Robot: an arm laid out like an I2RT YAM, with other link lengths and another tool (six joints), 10 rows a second.
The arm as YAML. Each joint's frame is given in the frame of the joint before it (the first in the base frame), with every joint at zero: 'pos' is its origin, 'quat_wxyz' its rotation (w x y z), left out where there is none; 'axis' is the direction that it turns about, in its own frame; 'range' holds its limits. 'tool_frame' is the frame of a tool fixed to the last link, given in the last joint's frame.
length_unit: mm
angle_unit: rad
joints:
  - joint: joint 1
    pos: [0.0, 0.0, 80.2]
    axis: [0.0, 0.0, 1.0]
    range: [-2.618, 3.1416]
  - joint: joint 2
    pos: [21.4, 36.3, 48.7]
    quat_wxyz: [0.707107, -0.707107, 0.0, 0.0]
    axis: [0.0, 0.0, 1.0]
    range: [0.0, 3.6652]
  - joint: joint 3
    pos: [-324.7, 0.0, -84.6]
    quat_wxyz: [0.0, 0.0, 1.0, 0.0]
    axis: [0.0, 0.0, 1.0]
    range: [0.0, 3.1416]
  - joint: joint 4
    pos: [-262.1, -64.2, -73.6]
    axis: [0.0, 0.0, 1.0]
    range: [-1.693, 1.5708]
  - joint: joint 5
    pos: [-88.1, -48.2, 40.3]
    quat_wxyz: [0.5, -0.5, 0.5, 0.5]
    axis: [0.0, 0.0, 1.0]
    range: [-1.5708, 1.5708]
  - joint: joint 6
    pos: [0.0, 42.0, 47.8]
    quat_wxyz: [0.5, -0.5, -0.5, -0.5]
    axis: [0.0, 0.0, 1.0]
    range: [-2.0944, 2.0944]
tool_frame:
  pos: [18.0, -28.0, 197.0]
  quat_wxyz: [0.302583, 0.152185, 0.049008, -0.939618]
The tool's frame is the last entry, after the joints.
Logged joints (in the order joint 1, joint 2, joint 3, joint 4, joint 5, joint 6), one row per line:
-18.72, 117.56, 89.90, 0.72, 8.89, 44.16
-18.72, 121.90, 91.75, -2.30, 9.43, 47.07
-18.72, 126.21, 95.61, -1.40, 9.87, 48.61
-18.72, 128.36, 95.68, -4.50, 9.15, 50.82
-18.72, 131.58, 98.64, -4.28, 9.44, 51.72
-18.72, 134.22, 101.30, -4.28, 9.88, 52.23
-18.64, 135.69, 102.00, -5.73, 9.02, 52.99
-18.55, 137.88, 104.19, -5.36, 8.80, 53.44
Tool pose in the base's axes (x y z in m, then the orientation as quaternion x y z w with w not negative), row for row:
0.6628, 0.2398, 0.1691, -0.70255, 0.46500, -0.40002, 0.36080
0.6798, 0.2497, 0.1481, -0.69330, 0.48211, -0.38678, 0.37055
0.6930, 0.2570, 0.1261, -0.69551, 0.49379, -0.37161, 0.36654
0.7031, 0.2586, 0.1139, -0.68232, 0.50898, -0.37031, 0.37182
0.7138, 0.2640, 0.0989, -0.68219, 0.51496, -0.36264, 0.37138
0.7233, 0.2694, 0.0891, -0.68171, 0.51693, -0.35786, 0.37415
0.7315, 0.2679, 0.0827, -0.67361, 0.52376, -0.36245, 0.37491
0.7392, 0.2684, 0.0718, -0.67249, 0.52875, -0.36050, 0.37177
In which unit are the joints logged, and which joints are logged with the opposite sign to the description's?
The joints are logged in degrees. Opposite sign: joint 1, joint 4, joint 5.
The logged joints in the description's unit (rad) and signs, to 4 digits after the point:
0.3267, 2.0518, 1.5691, -0.0126, -0.1552, 0.7707
0.3267, 2.1276, 1.6013, 0.0401, -0.1646, 0.8215
0.3267, 2.2028, 1.6687, 0.0244, -0.1723, 0.8484
0.3267, 2.2403, 1.6699, 0.0785, -0.1597, 0.8870
0.3267, 2.2965, 1.7216, 0.0747, -0.1648, 0.9027
0.3267, 2.3426, 1.7680, 0.0747, -0.1724, 0.9116
0.3253, 2.3682, 1.7802, 0.1000, -0.1574, 0.9248
0.3238, 2.4065, 1.8185, 0.0935, -0.1536, 0.9327

